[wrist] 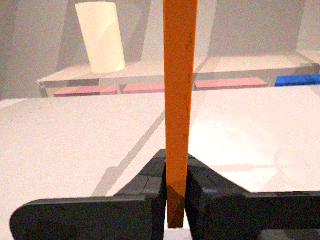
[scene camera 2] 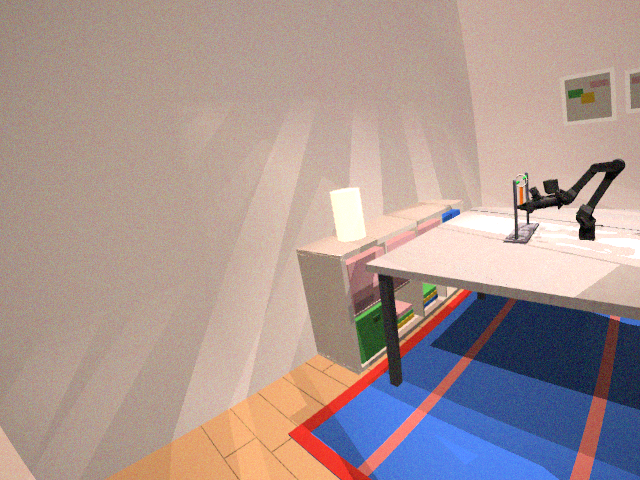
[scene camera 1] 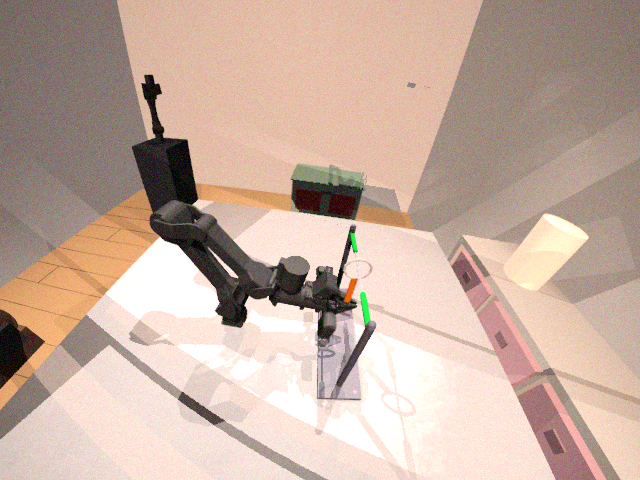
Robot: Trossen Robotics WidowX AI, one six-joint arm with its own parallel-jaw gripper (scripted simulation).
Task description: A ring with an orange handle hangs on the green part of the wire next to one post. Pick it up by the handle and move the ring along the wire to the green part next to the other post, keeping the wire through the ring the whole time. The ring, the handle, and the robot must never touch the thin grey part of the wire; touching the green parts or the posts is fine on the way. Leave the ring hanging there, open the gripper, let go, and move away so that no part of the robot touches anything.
Path:
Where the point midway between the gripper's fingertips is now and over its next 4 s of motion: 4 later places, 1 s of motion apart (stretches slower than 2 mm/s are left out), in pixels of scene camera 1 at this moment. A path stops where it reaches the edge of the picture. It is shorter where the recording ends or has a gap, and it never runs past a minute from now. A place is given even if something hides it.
My gripper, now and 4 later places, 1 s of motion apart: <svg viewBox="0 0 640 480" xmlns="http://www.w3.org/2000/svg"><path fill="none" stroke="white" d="M356 305L355 295L354 288L349 288L343 287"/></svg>

